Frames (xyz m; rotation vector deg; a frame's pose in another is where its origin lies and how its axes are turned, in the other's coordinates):
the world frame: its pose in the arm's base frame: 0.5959 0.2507 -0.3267 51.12 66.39 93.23
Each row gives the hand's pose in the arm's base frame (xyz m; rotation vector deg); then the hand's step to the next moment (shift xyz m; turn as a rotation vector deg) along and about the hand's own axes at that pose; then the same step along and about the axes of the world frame.
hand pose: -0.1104 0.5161 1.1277 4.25 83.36 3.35
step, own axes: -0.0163 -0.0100 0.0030 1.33 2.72 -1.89
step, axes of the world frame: -0.0104 0.0162 0.0023 3.18 -1.17 -1.12
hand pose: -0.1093 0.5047 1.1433 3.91 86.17 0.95
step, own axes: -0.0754 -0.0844 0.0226 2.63 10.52 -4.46
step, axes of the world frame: -0.0857 0.0768 0.0090 11.37 -2.64 -1.15
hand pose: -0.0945 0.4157 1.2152 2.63 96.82 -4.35
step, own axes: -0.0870 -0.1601 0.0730 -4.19 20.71 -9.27
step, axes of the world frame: -0.1740 0.0812 0.0410 22.77 3.54 1.12
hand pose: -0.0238 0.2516 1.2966 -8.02 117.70 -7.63
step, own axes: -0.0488 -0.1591 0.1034 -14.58 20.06 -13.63
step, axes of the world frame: -0.1823 0.0066 0.0714 24.05 13.79 5.67
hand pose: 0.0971 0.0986 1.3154 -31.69 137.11 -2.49
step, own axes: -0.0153 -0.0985 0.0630 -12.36 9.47 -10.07
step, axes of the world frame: -0.1009 -0.0341 0.0505 12.87 11.74 6.35
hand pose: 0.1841 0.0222 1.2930 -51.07 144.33 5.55
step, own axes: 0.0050 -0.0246 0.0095 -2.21 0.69 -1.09
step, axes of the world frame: -0.0244 -0.0095 0.0057 1.39 1.43 1.61
